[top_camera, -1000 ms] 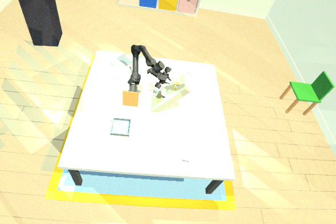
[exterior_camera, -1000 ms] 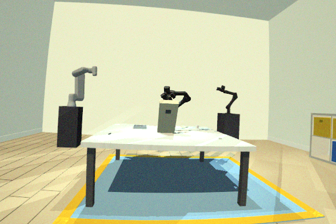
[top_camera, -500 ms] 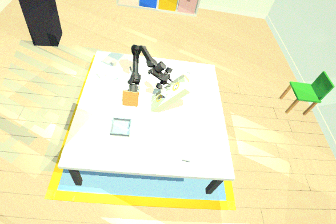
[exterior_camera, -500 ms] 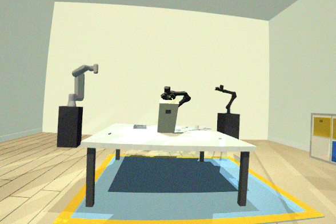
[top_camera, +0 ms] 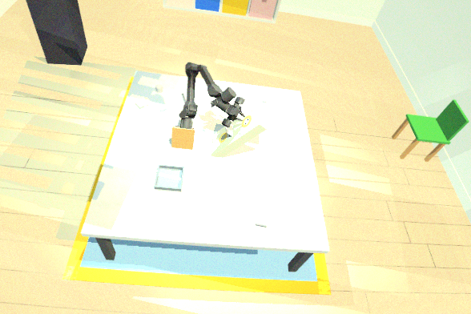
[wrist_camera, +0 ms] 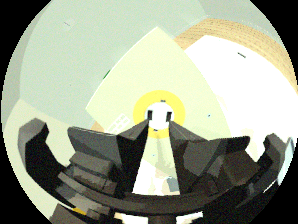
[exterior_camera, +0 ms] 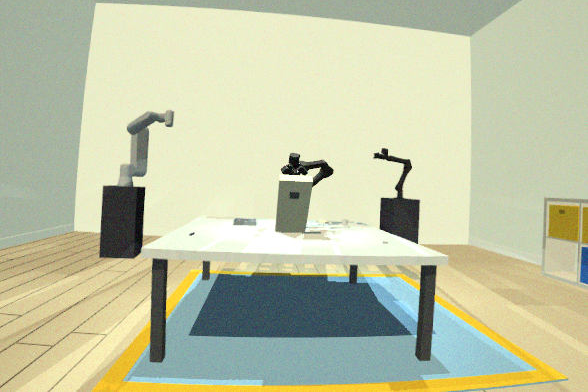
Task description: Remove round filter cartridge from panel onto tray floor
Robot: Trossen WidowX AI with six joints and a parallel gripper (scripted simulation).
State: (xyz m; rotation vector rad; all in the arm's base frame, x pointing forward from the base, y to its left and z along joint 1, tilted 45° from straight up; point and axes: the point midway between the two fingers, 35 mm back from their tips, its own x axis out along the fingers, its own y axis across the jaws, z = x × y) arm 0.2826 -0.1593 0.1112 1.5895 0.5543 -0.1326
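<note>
Right now my gripper tip is 30 mm short of the filter cartridge and 30 mm above it. Also, from my gripper tip: shallow square tray: 420 mm behind, 270 mm below, 240 mm to the right; service panel: 100 mm below, 10 mm behind.
</note>
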